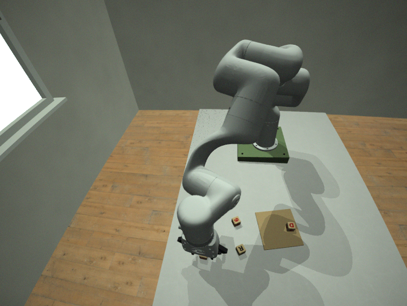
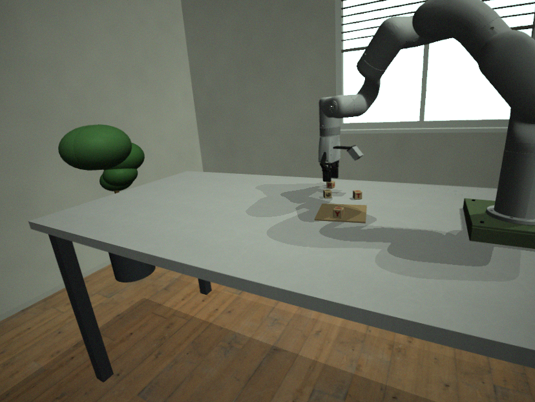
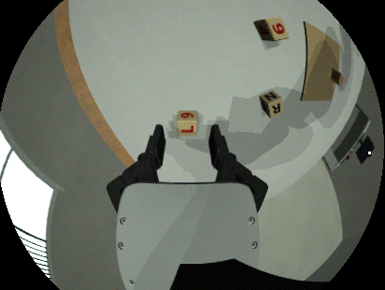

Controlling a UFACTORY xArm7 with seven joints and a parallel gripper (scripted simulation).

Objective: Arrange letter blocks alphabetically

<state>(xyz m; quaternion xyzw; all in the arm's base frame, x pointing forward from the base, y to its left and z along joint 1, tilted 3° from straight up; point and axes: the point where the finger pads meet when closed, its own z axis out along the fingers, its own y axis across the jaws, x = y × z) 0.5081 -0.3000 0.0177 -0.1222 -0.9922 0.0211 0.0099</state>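
The tan mat is 270 mm to the left of my hand, 90 mm behind it and 50 mm below it.
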